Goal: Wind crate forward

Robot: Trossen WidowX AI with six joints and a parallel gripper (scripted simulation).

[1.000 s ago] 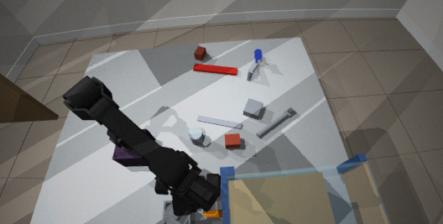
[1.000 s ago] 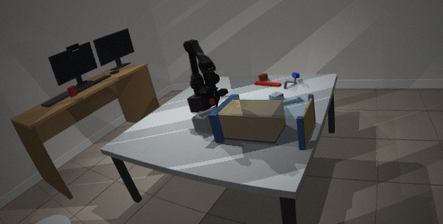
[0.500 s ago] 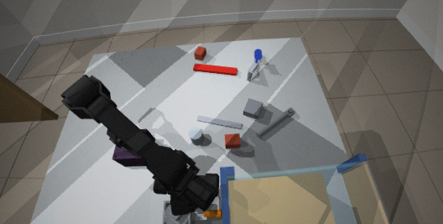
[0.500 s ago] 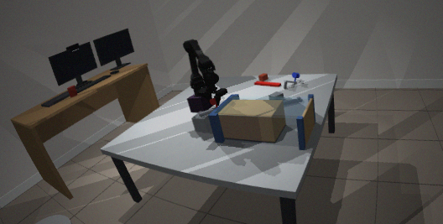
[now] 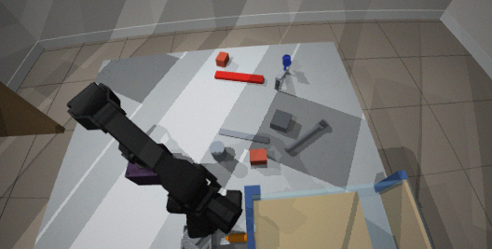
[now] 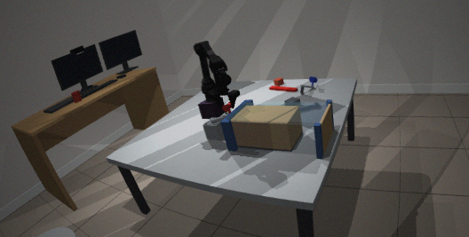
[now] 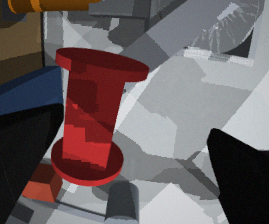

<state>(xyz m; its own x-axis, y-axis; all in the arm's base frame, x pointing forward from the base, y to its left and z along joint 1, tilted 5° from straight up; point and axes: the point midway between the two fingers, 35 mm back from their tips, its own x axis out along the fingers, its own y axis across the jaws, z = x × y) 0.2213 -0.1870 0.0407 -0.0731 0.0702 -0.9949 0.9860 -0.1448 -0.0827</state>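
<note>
My gripper tip is now 20 mm short of the red knob and 10 mm to the left of it. Round my gripper tip: red-knobbed handle 10 mm behind, 40 mm to the right, 30 mm below; grey winch 70 mm behind, 80 mm to the right, 100 mm below; blue steel frame 110 mm ahead, 90 mm to the right, 30 mm below.
</note>
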